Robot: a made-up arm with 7 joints.
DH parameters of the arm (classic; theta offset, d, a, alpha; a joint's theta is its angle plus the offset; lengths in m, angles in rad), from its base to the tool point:
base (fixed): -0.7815 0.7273 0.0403 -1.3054
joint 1: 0 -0.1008 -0.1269 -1.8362
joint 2: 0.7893 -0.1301 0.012 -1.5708
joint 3: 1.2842 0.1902 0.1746 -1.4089
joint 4: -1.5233 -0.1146 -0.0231 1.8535
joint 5: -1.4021 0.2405 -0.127 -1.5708
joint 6: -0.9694 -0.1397 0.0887 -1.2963
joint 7: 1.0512 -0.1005 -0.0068 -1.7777
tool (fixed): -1.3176 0.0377 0 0
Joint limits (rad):
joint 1: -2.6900..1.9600
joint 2: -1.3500..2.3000
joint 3: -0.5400..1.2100
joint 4: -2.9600..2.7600
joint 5: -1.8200..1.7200
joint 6: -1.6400..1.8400
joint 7: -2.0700..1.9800
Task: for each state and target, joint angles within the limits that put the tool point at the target. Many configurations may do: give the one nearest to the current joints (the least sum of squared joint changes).
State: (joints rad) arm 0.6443 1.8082 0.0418 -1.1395 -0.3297 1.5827 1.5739
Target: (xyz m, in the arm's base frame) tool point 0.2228 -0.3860 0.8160
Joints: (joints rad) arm 1.2898 1.4345 0.6765 -1.3873 -0.5470 1.5244 1.5020
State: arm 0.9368 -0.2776 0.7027 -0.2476 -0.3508 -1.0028 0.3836
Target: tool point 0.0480 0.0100 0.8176
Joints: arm 0.7935 -0.1946 0.8031 -0.5049 -0.0041 -0.6867 0.2706
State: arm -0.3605 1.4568 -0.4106 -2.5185 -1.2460 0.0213 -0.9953
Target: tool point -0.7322 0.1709 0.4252
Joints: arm -1.2783 0.8267 -0.5400 -2.8400 -0.4480 0.4864 -1.1478
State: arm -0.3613 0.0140 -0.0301 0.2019 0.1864 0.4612 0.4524
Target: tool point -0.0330 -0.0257 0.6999
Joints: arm 0.2160 0.1610 0.0513 -0.3534 -0.2310 0.4061 0.4636
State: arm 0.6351 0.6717 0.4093 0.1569 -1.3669 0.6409 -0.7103
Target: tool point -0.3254 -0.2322 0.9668
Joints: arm 1.2474 0.4225 0.7153 0.2075 -1.4285 0.7156 -0.6897
